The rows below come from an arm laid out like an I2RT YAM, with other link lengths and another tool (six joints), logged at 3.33 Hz.
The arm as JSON. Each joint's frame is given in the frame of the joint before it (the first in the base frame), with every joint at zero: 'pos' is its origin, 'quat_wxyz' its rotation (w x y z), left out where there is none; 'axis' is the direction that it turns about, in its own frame. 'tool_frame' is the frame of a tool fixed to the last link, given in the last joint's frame.
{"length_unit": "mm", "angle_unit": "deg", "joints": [
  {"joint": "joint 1", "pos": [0.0, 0.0, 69.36], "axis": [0.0, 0.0, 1.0]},
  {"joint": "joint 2", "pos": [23.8, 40.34, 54.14], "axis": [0.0, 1.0, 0.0]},
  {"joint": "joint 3", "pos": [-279.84, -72.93, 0.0], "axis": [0.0, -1.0, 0.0]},
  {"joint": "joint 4", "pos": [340.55, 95.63, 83.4], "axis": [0.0, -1.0, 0.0]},
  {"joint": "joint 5", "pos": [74.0, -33.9, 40.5], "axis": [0.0, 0.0, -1.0]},
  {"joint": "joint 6", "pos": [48.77, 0.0, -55.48], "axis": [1.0, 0.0, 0.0]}
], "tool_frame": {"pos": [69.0, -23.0, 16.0], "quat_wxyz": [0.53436, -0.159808, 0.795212, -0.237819]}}
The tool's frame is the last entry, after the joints.
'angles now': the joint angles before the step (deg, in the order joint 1, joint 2, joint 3, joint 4, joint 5, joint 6). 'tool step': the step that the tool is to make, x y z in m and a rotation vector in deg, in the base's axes. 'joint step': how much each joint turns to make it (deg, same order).
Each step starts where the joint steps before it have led.
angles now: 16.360, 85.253, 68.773, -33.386, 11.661, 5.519
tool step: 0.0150, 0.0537, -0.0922, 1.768, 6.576, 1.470
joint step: 5.413, 12.592, -0.021, 5.882, -0.704, 5.545
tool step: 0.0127, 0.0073, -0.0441, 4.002, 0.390, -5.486
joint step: 0.359, 6.253, -0.004, 6.036, -0.016, 7.133
